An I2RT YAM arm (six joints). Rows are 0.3 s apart.
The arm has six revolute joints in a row. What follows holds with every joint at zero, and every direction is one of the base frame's. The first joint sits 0.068 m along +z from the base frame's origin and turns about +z. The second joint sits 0.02 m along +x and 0.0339 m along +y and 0.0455 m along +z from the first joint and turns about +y. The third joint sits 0.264 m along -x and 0.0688 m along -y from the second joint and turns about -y. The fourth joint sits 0.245 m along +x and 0.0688 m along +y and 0.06 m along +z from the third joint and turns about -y. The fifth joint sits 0.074 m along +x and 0.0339 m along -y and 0.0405 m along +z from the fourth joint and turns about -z. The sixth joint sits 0.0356 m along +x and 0.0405 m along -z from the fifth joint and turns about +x. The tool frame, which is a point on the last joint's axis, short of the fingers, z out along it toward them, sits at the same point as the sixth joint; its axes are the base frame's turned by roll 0, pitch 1.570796 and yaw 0 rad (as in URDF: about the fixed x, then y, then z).
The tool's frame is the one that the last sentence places.
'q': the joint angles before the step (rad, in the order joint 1, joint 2, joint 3, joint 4, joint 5, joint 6). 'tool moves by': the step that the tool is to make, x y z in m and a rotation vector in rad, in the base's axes. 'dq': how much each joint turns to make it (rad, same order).
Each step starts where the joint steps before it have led.
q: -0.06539, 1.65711, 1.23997, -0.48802, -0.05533, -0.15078
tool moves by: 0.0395, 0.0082, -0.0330, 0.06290, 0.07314, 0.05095
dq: 0.02127, 0.19308, 0.11573, 0.00177, -0.06501, 0.01054
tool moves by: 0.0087, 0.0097, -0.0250, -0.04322, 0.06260, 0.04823
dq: 0.02717, 0.07544, 0.01387, -0.00416, 0.02714, -0.04197
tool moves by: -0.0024, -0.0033, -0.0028, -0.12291, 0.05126, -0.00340
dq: 0.00150, 0.00909, 0.01270, -0.05501, 0.11102, -0.05487
